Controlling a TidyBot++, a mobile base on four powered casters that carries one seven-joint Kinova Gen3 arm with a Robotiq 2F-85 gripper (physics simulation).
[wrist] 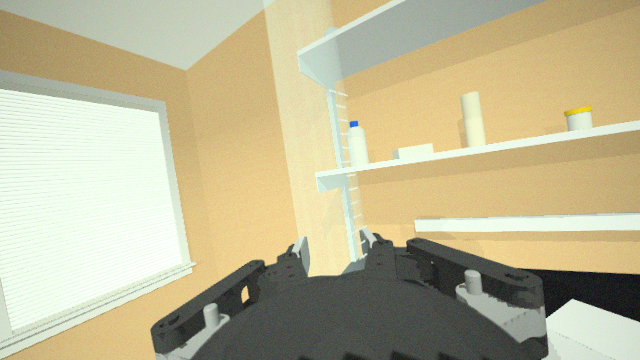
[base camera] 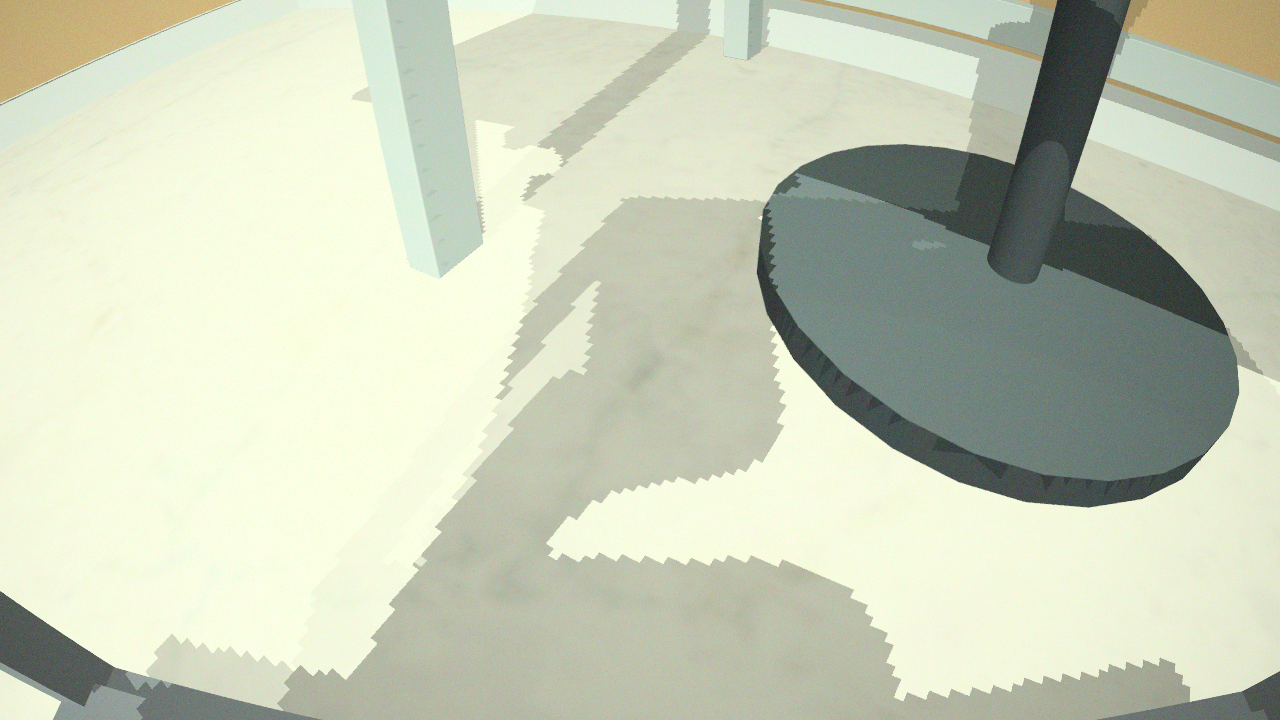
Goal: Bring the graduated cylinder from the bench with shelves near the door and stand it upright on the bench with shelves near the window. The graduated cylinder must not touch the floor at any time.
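Places are measured from the arm's base along level axes (x ahead, y left, z up), in metres.
Where they show: gripper, between the fingertips: [wrist: 334, 244].
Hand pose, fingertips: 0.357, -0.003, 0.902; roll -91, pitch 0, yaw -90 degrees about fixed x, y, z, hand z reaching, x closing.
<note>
Things, the pixels of their centre, and the offset from my fingertips, as dx, dy, dz. "*": a spot on its surface instead. Level surfaces: height alone.
- graduated cylinder, middle of its body: [wrist: 323, 177] -0.035, +0.000, +0.056
- upper shelf, height of its surface: dz +0.511
- white box, a spot on its surface: [wrist: 590, 325] * +0.149, -0.399, -0.254
- window, a spot on its surface: [wrist: 90, 200] * +0.924, +1.387, +0.117
- pale bench leg, a spot on its surface: [base camera: 429, 152] * +0.202, +0.194, -1.183
- round dark stool base, middle of its body: [base camera: 1007, 279] +0.186, -0.289, -1.283
- floor, height of its surface: dz -1.298
The graduated cylinder [wrist: 311, 130] is a tall see-through tube with white marks along its right side. In the wrist view it rises from between the fingertips to past the top edge, leaning slightly left in the picture. My gripper [wrist: 334, 244] is shut on it; the cylinder's lower end is hidden behind the gripper body. The bench with shelves near the window shows its black top [wrist: 595, 291] at the lower right. Its lower shelf [wrist: 450, 156] and upper shelf [wrist: 390, 45] show through and to the right of the cylinder. The gripper and cylinder do not show in the base view.
A white box [wrist: 590, 325] is on the bench top at the right. Bottles and jars stand on the lower shelf. A window [wrist: 90, 200] is at left. In the base view, a pale bench leg [base camera: 429, 152] stands left of a round dark stool base [base camera: 966, 358] on the floor [base camera: 223, 358].
</note>
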